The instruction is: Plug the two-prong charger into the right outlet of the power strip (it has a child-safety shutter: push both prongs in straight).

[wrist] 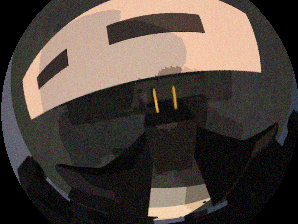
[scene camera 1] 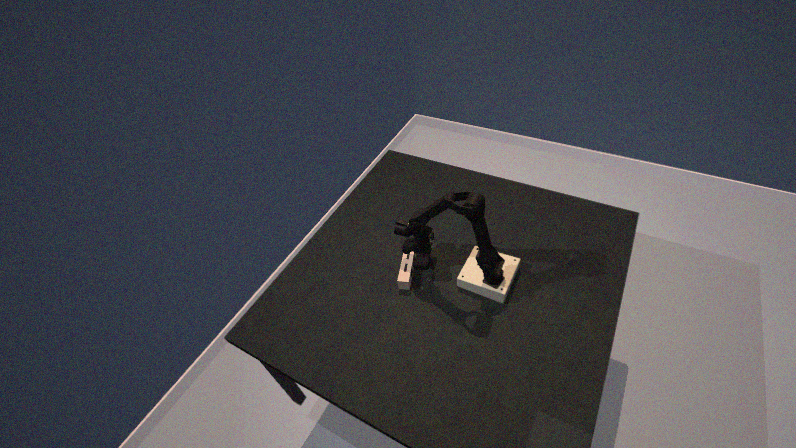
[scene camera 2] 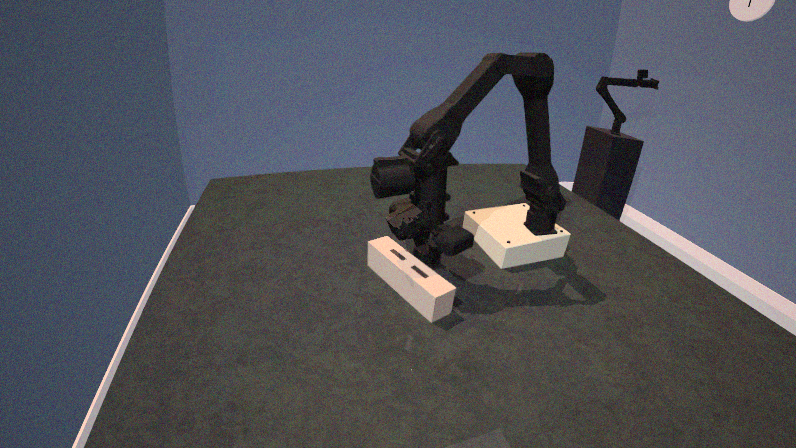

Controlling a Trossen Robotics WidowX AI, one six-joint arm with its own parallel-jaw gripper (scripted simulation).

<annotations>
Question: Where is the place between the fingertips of my gripper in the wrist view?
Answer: At 168,131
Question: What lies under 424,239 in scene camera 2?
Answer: My gripper.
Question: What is my gripper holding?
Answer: A dark charger.
</annotations>
